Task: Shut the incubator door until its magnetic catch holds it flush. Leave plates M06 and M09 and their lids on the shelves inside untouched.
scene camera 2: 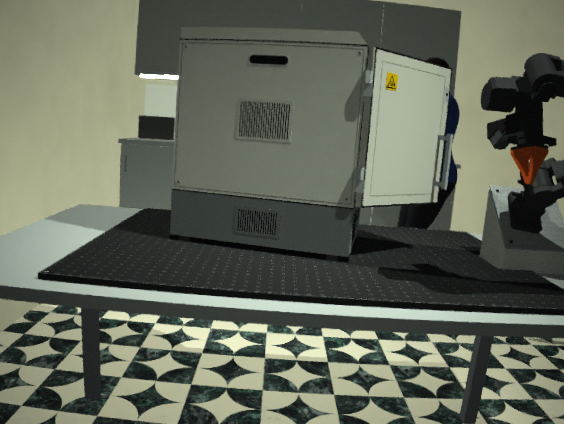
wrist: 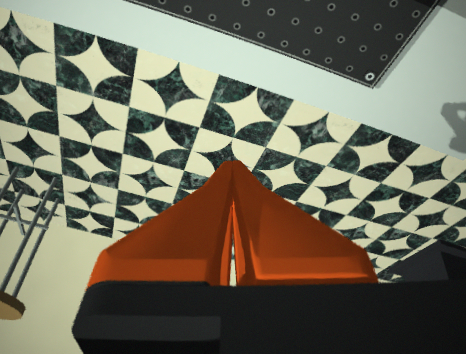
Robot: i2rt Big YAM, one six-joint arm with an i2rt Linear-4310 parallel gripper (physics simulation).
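Where they show: gripper, fingertip midpoint: (scene camera 2: pixel 529 184) (wrist: pixel 232 175); arm's base, link origin: (scene camera 2: pixel 523 213).
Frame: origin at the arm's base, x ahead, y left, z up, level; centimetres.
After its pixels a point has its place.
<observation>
The incubator (scene camera 2: pixel 310 120) @[x 61.5, y 14.3, z 19.8 cm] is a large grey box seen from its side in the scene view. Its white door (scene camera 2: pixel 407 135) @[x 36.7, y 7.2, z 18.3 cm] stands wide open on the right, hinged at the body's right edge, with a yellow warning label and a vertical handle (scene camera 2: pixel 441 162) @[x 24.3, y -3.6, z 11.8 cm] near its free edge. The incubator's inside, the plates M06 and M09 and their lids do not show. My gripper (scene camera 2: pixel 527 183) @[x 14.9, y 33.4, z 10.6 cm] (wrist: pixel 232 175) @[x 14.9, y 33.4, z 10.6 cm] has orange fingers, shut with the tips together and empty. It points down, to the right of the door and apart from it.
The incubator stands on a black perforated board (scene camera 2: pixel 200 265) @[x 82.8, y 30.0, z -13.6 cm] (wrist: pixel 300 37) @[x 7.7, y 38.1, z -13.6 cm] on a pale table (scene camera 2: pixel 30 250) @[x 125.2, y 28.3, z -14.9 cm] (wrist: pixel 190 47) @[x 17.3, y 44.6, z -14.9 cm]. The arm's grey wedge-shaped base (scene camera 2: pixel 515 255) @[x 4.0, y 8.1, z -10.3 cm] is at the right. A person (scene camera 2: pixel 453 120) is partly hidden behind the door. A stool (wrist: pixel 30 235) stands on the floor.
</observation>
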